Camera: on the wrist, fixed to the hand. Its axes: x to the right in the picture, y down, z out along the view.
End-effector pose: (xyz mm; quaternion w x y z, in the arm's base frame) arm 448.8 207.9 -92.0 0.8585 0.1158 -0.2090 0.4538
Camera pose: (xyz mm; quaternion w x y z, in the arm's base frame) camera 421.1 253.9 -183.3 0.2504 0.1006 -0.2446 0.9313
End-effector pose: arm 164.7 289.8 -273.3 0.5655 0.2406 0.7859 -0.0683
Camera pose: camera 113.5 359.7 -212.4 0.4845 0.7865 0.3200 0.2104
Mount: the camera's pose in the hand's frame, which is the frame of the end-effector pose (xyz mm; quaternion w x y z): -22.6 47.9 -91.7 0.7004 0.1410 -0.0955 0.6932
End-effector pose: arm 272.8 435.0 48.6 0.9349 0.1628 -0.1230 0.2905
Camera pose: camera 239.2 495.4 -31.6 0.4187 0.1883 -0.2473 0.8533
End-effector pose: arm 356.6 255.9 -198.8 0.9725 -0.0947 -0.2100 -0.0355
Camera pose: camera 378.1 285.2 -298.3 0.6990 -0.0782 -0.1793 0.6879
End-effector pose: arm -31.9 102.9 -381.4 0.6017 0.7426 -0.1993 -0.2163
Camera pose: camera -0.8 180.1 -315.9 0.4476 0.4461 -0.7423 0.2228
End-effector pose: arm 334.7 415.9 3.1 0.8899 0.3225 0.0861 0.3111
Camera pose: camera 260.5 478.5 -39.2 0.3703 0.4407 -0.2044 0.7918
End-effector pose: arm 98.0 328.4 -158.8 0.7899 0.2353 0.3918 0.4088
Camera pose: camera -6.6 340.9 -169.4 0.2741 0.5868 0.0935 0.7562
